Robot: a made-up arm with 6 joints.
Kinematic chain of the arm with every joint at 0, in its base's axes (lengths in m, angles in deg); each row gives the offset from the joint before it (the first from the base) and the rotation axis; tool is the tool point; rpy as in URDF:
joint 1: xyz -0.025 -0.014 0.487 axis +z
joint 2: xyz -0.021 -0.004 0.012 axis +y
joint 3: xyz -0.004 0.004 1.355 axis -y
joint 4: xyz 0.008 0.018 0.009 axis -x
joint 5: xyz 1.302 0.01 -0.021 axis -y
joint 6: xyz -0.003 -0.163 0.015 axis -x
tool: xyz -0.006 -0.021 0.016 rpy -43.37 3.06 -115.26
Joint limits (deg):
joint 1: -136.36..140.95
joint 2: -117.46..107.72
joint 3: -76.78..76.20
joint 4: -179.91..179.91
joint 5: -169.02..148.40
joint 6: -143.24..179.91
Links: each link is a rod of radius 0.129 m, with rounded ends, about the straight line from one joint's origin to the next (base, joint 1, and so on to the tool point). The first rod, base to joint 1, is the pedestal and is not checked.
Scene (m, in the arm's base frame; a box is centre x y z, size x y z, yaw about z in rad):
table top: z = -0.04
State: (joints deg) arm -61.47 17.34 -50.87 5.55 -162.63 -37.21
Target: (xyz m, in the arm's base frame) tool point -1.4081 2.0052 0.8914
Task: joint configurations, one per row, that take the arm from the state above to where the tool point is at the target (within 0.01 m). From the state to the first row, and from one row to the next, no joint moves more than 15 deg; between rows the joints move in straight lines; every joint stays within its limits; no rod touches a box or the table.
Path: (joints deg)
1: -61.24 3.85 -40.63 6.95 -162.50 -37.36
2: -61.01 -9.63 -30.40 8.35 -162.36 -37.51
3: -60.78 -23.12 -20.16 9.74 -162.23 -37.66
4: -60.55 -36.60 -9.92 11.14 -162.09 -37.81
5: -60.32 -50.09 0.32 12.54 -161.96 -37.96
6: -60.09 -63.57 10.55 13.94 -161.82 -38.11
7: -59.86 -77.06 20.79 15.33 -161.69 -38.25
8: -59.62 -90.55 31.03 16.73 -161.55 -38.40
9: -59.39 -104.03 41.27 18.13 -161.42 -38.55

